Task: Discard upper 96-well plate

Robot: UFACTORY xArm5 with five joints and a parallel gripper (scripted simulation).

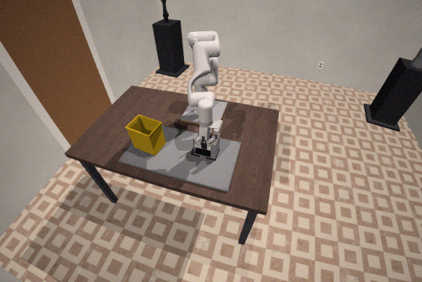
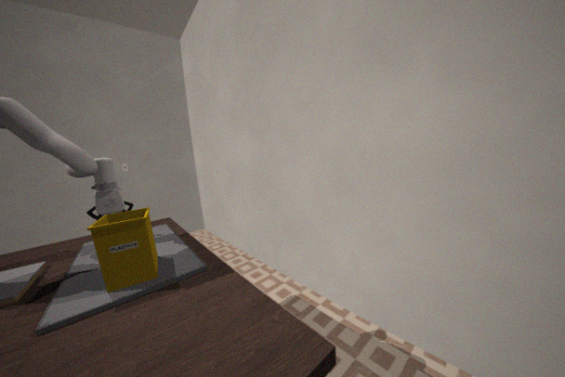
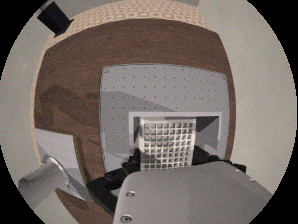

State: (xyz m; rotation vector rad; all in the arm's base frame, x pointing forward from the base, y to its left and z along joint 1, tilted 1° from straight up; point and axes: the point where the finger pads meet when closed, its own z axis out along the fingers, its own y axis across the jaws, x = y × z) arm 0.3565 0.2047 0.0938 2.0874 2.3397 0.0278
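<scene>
Right now the yellow plastics bin W1 is 9 cm ahead of my hand, 37 cm to the right of it and 1 cm below it. From my hand the other things lie so: white 96-well plate (1 cm below).
</scene>
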